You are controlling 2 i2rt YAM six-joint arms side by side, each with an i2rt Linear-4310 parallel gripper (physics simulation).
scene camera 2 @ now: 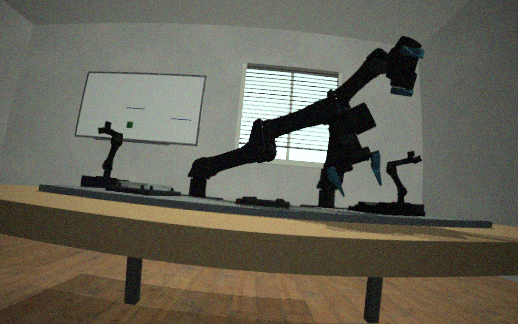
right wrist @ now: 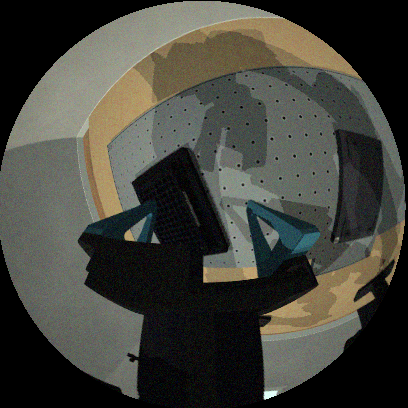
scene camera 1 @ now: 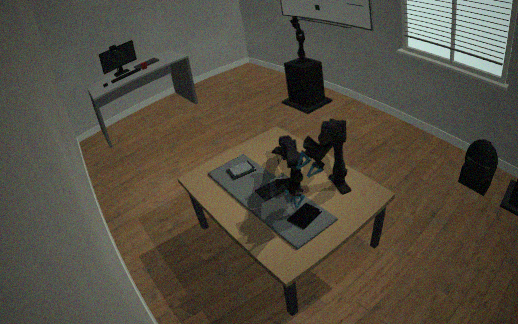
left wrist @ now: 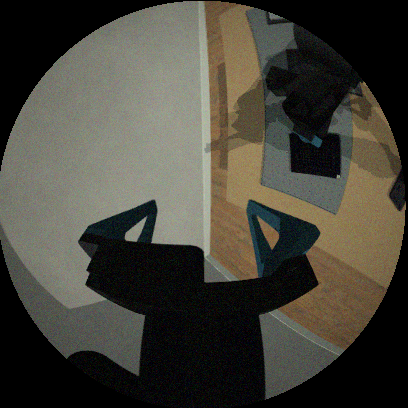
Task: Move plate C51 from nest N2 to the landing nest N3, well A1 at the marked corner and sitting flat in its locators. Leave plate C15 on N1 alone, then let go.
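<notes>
A black plate with a grid of wells (scene camera 1: 304,215) (left wrist: 316,160) (right wrist: 165,202) sits at the lower-right end of the board in scene camera 1. An empty dark nest (scene camera 1: 271,189) (right wrist: 360,185) lies in the middle, with a pale mark at one corner in the right wrist view. A light plate (scene camera 1: 240,168) sits in a dark nest at the upper-left end. No labels are readable. My right gripper (scene camera 1: 294,197) (scene camera 2: 362,189) (right wrist: 201,204) is open and empty above the board, near the black plate. My left gripper (scene camera 1: 309,165) (left wrist: 201,204) is open and empty, high up and away from the plates.
The grey perforated board (scene camera 1: 295,237) (right wrist: 290,110) lies on a wooden table (scene camera 1: 320,245) (scene camera 2: 250,245). The two arms stand close together in scene camera 1. A desk with a monitor (scene camera 1: 117,56) and a black pedestal (scene camera 1: 304,82) stand farther back.
</notes>
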